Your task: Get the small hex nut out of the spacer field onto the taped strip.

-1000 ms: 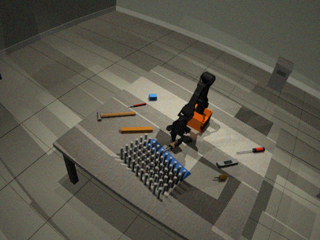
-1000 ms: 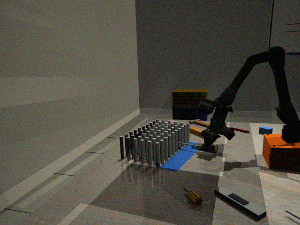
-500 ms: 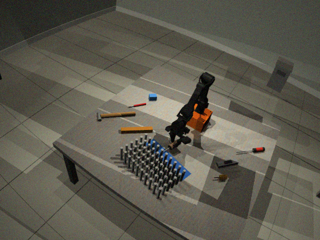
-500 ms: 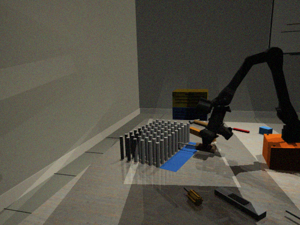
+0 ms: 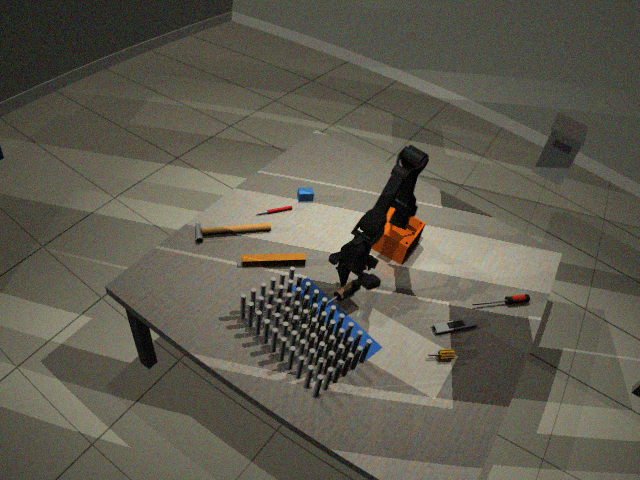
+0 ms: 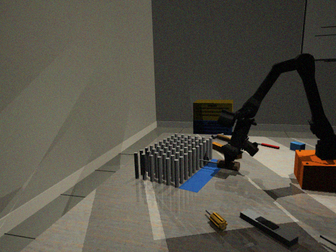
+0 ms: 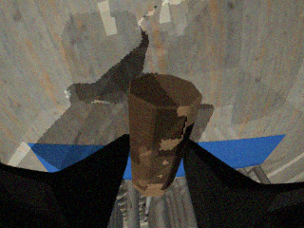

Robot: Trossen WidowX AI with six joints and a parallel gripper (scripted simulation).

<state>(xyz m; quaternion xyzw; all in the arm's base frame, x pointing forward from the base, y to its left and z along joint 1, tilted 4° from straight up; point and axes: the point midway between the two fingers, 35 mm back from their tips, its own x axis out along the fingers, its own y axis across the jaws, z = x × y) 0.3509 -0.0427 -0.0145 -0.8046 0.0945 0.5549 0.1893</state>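
My gripper tip is 90 mm short of the blue taped strip and 40 mm above it. Also, from my gripper tip: hex nut: 230 mm ahead, 90 mm to the right, 30 mm below; then orange bar: 280 mm to the right, 20 mm below; then wooden-handled tool: 100 mm ahead, 40 mm to the right.
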